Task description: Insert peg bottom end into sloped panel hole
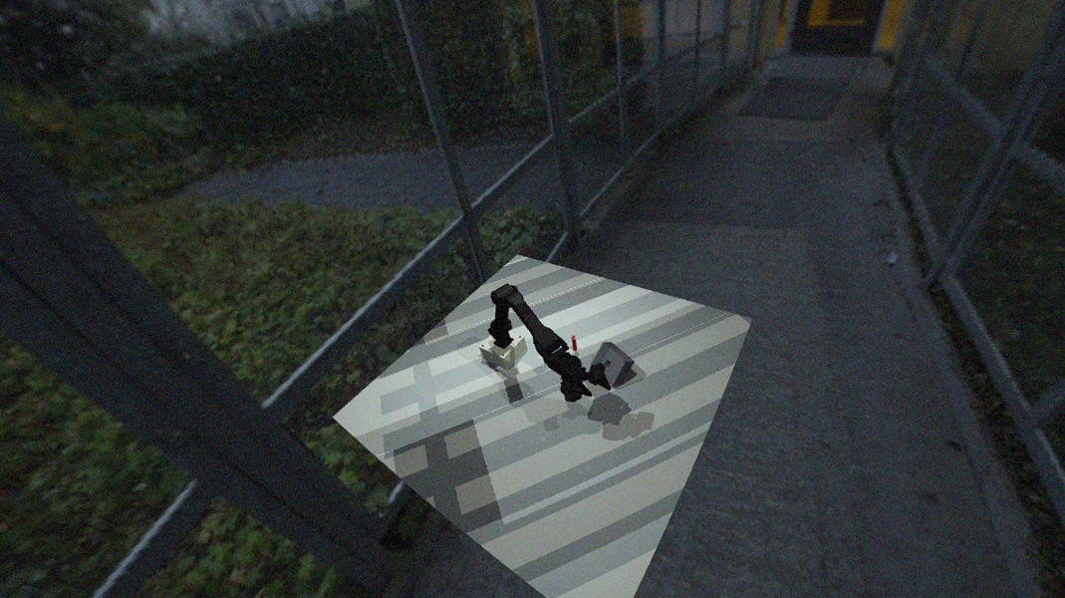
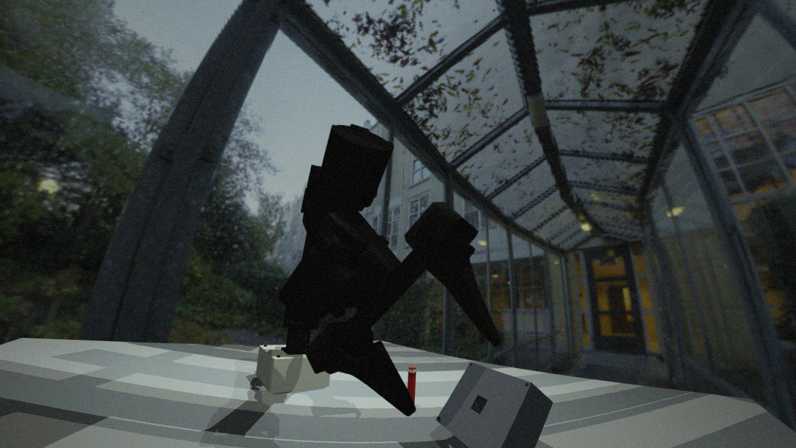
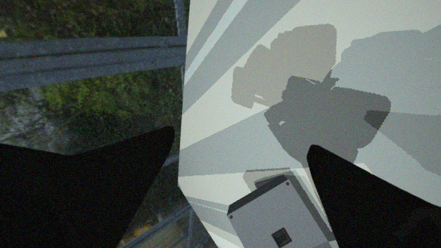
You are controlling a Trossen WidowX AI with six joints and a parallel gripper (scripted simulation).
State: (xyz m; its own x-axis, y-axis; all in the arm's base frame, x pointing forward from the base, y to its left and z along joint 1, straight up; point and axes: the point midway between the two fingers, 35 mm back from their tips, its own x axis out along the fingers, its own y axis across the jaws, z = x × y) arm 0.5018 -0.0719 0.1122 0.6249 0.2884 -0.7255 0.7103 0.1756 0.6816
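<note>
Right now the red square peg is 28 cm behind my gripper tip, 23 cm to the left of it and 10 cm below it. Also, from my gripper tip: grey sloped panel: 8 cm behind, 20 cm to the left, 10 cm below.
</note>
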